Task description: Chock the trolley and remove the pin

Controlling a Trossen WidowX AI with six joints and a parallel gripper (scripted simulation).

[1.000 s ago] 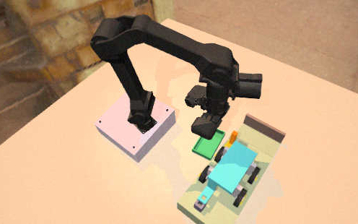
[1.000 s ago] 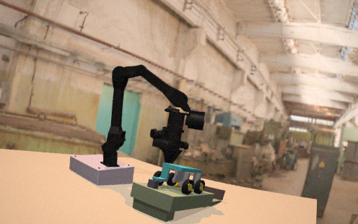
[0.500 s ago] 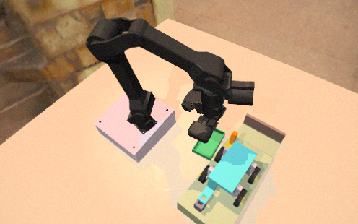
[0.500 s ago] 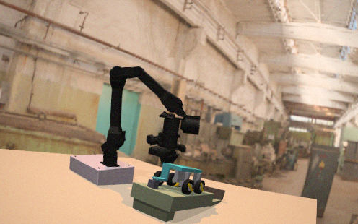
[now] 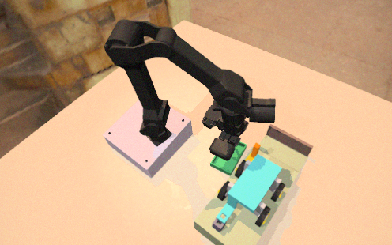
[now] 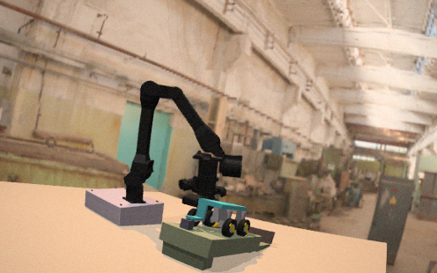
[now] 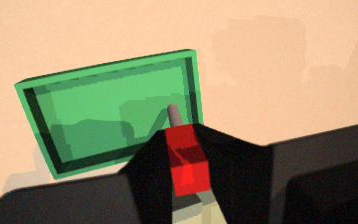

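My gripper tip is right at the red-headed stop pin. Round my gripper tip: dark ramp lip 11 cm ahead, 14 cm to the left, 3 cm below; yellow chock 9 cm ahead, 3 cm to the right, 2 cm above; cyan trolley 15 cm ahead, 10 cm to the right, 5 cm above.
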